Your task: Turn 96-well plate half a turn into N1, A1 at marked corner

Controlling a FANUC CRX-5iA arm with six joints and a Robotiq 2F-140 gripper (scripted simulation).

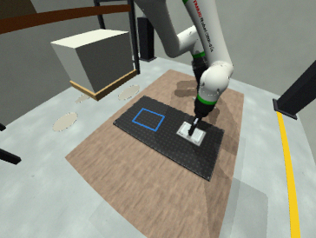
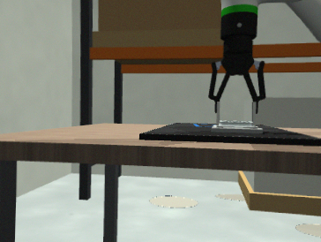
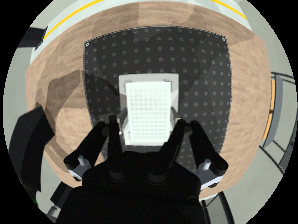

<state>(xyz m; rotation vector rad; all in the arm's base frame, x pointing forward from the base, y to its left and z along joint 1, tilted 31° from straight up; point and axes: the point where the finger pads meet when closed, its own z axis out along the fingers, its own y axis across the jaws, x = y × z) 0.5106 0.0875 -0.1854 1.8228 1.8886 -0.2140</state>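
The grey plate nest N1 lies 3 cm below my hand. From my hand the other things lie so: white 96-well plate: 2 cm below.
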